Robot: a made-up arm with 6 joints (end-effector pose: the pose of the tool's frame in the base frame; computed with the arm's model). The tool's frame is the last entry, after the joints. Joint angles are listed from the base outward.
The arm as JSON. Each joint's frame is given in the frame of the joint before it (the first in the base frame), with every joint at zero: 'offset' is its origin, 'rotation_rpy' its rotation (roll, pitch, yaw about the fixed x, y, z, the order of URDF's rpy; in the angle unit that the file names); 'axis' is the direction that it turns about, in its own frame. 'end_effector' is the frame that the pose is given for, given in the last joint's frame.
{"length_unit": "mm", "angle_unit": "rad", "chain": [
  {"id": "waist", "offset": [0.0, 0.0, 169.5], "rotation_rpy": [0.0, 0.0, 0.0], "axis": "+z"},
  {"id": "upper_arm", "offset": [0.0, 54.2, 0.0], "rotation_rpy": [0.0, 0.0, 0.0], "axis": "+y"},
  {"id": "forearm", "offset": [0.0, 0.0, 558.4], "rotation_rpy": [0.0, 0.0, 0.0], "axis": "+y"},
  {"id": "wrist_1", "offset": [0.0, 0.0, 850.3], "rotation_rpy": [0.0, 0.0, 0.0], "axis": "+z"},
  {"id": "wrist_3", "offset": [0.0, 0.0, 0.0], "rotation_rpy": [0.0, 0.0, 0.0], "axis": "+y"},
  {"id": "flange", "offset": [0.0, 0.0, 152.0], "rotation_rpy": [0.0, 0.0, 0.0], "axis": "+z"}
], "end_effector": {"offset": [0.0, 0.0, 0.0], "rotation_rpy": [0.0, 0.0, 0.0]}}
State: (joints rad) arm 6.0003 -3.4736 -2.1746 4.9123 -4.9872 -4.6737
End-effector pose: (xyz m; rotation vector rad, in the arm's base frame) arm 0.6802 -0.2906 0.3421 1.4093 0.4553 -0.4441
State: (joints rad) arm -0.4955 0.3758 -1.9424 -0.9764 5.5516 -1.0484
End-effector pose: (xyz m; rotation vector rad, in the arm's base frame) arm -0.6017 0.4824 0.6361 -1.2345 2.2162 1.7139
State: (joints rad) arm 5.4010 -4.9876 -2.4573 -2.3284 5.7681 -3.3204
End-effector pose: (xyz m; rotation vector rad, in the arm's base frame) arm -0.1345 0.3344 0.7593 -0.7835 -0.3592 -0.4422
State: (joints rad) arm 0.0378 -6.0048 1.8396 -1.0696 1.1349 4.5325
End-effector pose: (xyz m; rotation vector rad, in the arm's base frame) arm 0.9018 -0.0326 0.1741 2.1041 -0.8984 0.6622
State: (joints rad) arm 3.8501 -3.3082 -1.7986 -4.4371 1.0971 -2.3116
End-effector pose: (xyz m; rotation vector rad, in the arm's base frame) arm -0.5843 -0.7435 0.0062 0.1660 1.3957 -1.9198
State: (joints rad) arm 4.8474 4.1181 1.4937 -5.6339 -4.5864 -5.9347
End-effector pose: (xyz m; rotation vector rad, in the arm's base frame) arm 0.0248 0.8972 0.5824 0.3828 1.1322 -0.7036
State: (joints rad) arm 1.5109 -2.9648 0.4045 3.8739 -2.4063 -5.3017
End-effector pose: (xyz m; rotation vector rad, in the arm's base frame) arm -0.1561 -0.5582 -0.9550 0.2724 -0.4144 -1.2162
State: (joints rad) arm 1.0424 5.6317 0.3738 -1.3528 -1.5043 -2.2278
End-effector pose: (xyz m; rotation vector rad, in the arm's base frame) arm -0.4802 -0.4214 1.4320 1.8355 -0.9364 -2.0401
